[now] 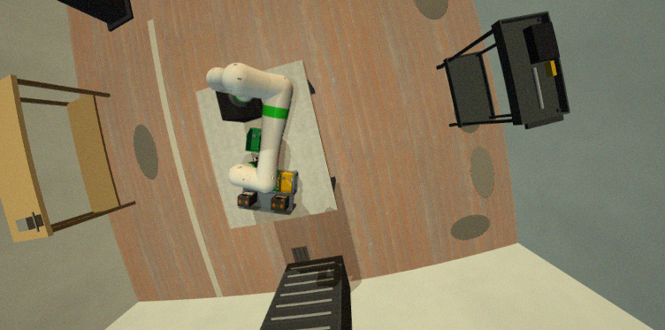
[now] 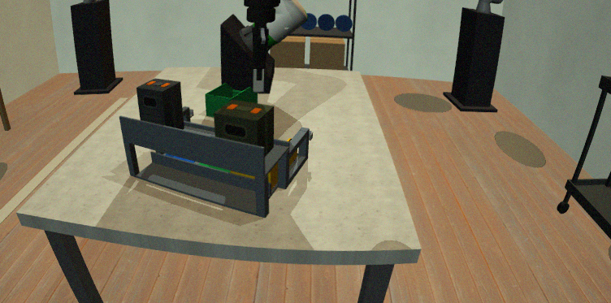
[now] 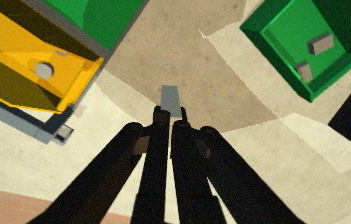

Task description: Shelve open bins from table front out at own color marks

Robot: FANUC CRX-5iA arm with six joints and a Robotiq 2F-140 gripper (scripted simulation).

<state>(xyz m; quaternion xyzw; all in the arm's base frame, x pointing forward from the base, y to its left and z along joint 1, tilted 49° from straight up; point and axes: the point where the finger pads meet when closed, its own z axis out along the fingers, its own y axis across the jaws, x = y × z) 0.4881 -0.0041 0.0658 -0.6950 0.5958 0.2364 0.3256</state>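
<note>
Right now the green bin is 190 mm behind my hand, 130 mm below it and 100 mm to the right of it. From my hand the other things lie so: yellow bin 200 mm ahead, 120 mm below, 20 mm to the left.
</note>
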